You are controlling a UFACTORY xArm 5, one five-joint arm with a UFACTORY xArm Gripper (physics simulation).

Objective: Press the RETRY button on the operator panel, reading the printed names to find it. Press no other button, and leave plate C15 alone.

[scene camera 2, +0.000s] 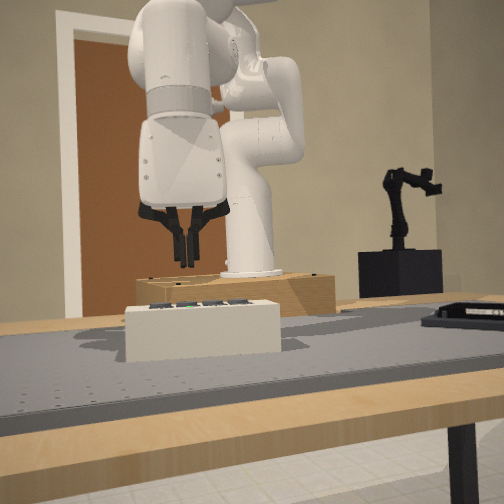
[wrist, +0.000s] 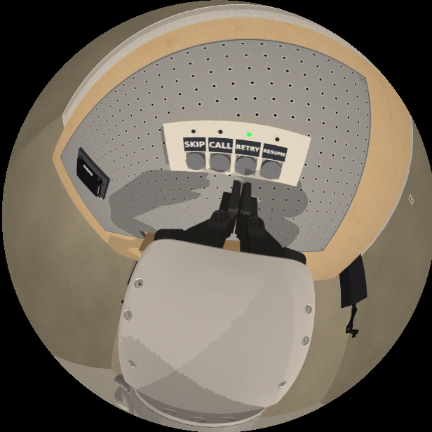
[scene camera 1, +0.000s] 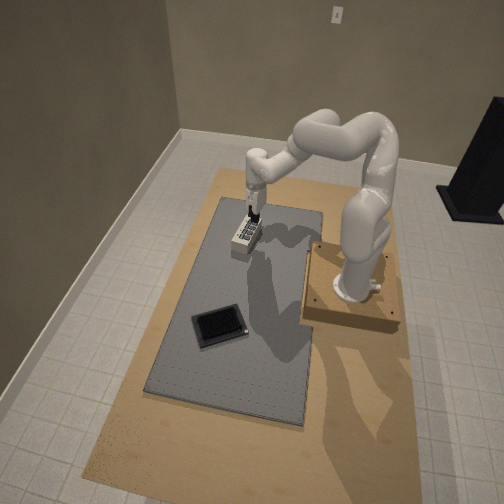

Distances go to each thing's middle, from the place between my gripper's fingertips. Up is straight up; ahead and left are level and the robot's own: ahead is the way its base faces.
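Labels:
My gripper: 3 cm short of the operator panel (scene camera 2: pixel 172 332), 7 cm above it.

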